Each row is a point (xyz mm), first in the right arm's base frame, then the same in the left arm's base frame.
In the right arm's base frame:
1: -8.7 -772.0 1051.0
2: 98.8 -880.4 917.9
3: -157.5 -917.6 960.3
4: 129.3 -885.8 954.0
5: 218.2 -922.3 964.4
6: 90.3 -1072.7 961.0
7: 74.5 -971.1 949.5
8: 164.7 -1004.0 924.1
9: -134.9 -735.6 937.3
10: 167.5 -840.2 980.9
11: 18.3 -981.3 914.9
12: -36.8 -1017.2 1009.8
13: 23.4 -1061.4 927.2
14: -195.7 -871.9 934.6
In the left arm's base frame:
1: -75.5 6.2 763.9
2: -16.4 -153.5 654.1
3: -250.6 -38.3 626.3
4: -4.6 -172.2 696.2
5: 42.7 -251.0 725.9
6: -141.1 -304.5 677.3
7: -94.1 -212.6 670.7
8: -34.6 -291.9 666.6
9: -125.7 97.9 625.1
10: 44.0 -153.6 735.7
11: -135.3 -192.3 622.2
12: -223.3 -184.2 696.5
13: -178.9 -260.5 628.6
14: -248.8 18.8 595.6

